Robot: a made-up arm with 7 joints. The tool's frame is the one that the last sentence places.
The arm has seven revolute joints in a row. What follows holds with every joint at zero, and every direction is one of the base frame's.
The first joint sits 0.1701 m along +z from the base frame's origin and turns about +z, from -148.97 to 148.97 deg.
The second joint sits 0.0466 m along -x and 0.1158 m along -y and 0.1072 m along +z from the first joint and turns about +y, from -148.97 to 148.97 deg.
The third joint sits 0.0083 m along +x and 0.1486 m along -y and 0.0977 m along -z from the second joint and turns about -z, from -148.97 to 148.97 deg.
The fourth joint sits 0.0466 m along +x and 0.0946 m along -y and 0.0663 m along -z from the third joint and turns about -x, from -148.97 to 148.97 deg.
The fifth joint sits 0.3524 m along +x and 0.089 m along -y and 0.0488 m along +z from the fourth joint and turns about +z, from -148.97 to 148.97 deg.
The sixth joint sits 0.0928 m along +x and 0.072 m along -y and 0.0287 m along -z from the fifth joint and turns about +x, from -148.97 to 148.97 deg.
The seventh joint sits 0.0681 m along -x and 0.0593 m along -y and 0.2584 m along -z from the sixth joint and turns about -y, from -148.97 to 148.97 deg.
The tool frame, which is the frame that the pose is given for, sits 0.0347 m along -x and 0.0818 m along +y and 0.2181 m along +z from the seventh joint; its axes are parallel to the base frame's.
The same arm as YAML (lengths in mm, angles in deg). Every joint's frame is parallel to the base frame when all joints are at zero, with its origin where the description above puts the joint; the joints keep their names.
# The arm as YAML. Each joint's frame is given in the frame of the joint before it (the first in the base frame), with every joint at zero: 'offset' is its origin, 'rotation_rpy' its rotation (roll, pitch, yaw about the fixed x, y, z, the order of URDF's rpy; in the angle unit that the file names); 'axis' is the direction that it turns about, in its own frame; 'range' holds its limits. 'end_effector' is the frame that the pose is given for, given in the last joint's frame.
length_unit: mm
angle_unit: deg
chain:
  - id: joint 1
    offset: [0.0, 0.0, 170.1]
    rotation_rpy: [0.0, 0.0, 0.0]
    axis: "+z"
    range: [-148.97, 148.97]
  - id: joint 2
    offset: [-46.6, -115.8, 107.2]
    rotation_rpy: [0.0, 0.0, 0.0]
    axis: "+y"
    range: [-148.97, 148.97]
  - id: joint 3
    offset: [8.3, -148.6, -97.7]
    rotation_rpy: [0.0, 0.0, 0.0]
    axis: "-z"
    range: [-148.97, 148.97]
  - id: joint 4
    offset: [46.6, -94.6, -66.3]
    rotation_rpy: [0.0, 0.0, 0.0]
    axis: "-x"
    range: [-148.97, 148.97]
  - id: joint 5
    offset: [352.4, -89.0, 48.8]
    rotation_rpy: [0.0, 0.0, 0.0]
    axis: "+z"
    range: [-148.97, 148.97]
  - id: joint 6
    offset: [92.8, -72.0, -28.7]
    rotation_rpy: [0.0, 0.0, 0.0]
    axis: "+x"
    range: [-148.97, 148.97]
  - id: joint 7
    offset: [-68.1, -59.3, -258.4]
    rotation_rpy: [0.0, 0.0, 0.0]
    axis: "-y"
    range: [-148.97, 148.97]
end_effector:
  offset: [-34.7, 81.8, 218.1]
  rotation_rpy: [0.0, 0.0, 0.0]

